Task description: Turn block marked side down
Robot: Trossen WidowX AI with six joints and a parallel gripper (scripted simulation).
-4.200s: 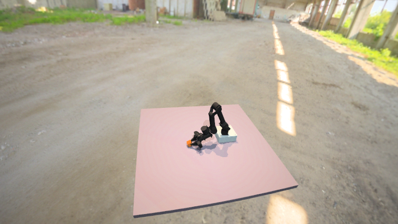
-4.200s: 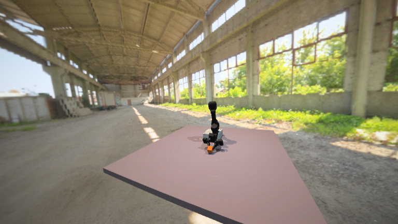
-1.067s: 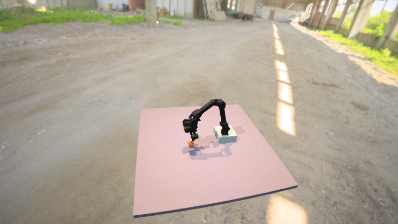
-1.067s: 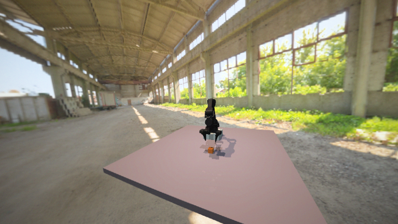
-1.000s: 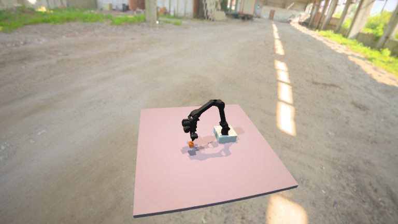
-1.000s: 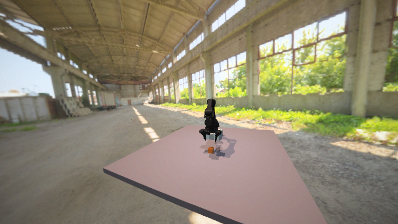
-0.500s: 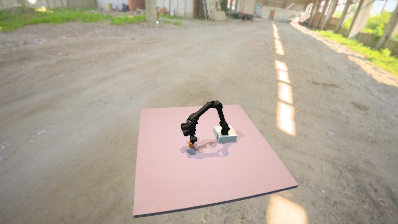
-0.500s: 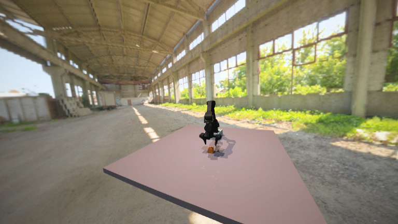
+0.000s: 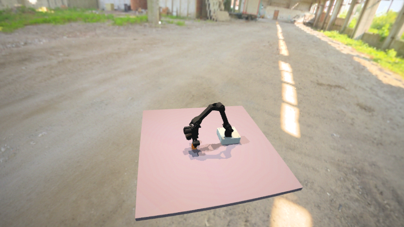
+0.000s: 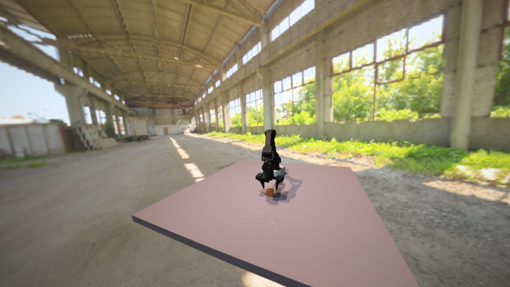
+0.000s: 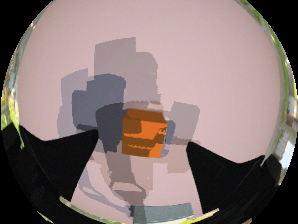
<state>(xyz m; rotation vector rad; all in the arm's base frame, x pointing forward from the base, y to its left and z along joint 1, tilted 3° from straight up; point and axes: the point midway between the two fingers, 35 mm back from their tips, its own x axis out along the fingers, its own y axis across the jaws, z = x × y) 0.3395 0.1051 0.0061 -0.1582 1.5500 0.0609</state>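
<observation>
Now: gripper tip 20 mm above the block and 10 mm past it.
</observation>
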